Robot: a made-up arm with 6 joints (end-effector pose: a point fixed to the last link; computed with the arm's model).
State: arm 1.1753 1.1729 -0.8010 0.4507 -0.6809 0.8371
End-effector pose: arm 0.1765 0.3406 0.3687 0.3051 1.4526 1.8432
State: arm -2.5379 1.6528 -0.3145 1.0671 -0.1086 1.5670
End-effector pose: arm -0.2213 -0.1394 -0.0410 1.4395 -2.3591 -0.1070
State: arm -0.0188 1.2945 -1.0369 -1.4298 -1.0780 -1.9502
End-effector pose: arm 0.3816 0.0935 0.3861 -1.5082 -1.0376 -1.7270
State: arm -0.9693 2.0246 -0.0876 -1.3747 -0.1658 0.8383
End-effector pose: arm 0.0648 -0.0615 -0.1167 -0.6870 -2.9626 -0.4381
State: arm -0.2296 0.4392 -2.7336 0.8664 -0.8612 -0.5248
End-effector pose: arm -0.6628 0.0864 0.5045 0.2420 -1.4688 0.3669
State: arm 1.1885 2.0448 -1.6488 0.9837 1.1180 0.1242
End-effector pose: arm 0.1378 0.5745 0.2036 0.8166 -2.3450 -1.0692
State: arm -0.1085 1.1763 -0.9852 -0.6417 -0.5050 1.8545
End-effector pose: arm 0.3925 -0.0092 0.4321 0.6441 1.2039 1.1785
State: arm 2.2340 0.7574 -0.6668 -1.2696 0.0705 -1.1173
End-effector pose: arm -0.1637 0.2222 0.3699 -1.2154 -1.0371 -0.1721
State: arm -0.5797 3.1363 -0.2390 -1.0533 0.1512 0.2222
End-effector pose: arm -0.1078 0.0524 -0.1428 0.3312 -1.8851 -0.8578
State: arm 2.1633 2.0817 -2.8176 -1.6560 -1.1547 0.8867
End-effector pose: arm -0.3481 0.3287 0.6697 -0.9860 -1.1509 1.5822
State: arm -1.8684 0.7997 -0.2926 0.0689 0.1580 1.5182
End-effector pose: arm -0.0720 -0.2392 0.1657 2.1268 -0.3293 -0.1525
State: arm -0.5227 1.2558 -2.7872 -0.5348 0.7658 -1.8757
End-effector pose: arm -0.0598 -0.0126 0.8643 -0.3857 0.9735 -2.7447
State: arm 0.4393 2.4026 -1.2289 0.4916 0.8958 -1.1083
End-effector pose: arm 0.3798 0.2255 -0.1425 1.5325 -2.3459 -0.6119
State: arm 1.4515 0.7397 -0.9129 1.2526 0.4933 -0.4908
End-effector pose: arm -0.0233 0.2423 0.4741 -1.1011 1.5425 1.9857
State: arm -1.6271 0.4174 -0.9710 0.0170 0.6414 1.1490
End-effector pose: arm -0.0049 -0.1081 0.5039 1.5566 0.2849 -0.3562
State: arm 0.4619 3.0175 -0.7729 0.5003 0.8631 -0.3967
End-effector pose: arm 0.0267 0.0603 -0.2691 0.1799 -1.7348 -0.0300
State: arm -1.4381 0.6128 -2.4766 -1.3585 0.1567 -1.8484
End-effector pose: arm -0.0773 0.4453 0.7471 -0.4091 0.1154 1.6457
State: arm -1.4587 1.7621 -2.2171 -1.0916 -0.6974 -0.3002
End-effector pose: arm 0.1174 -0.4552 0.6916 -0.6791 0.8962 -2.3213
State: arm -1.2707 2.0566 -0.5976 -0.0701 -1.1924 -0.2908
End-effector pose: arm 0.1293 -0.3924 -0.0245 0.8192 1.6967 -1.0772
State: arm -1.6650 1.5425 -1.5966 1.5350 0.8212 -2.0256
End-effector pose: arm 0.0393 -0.4817 0.5059 0.2082 1.5981 -1.1298
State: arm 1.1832 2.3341 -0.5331 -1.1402 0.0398 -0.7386
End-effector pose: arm 0.0881 0.2046 -0.1960 2.9769 -0.1147 -0.0305
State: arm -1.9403 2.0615 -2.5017 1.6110 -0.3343 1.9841
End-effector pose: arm -0.2498 -0.5403 0.6201 0.1083 -1.1771 1.3034
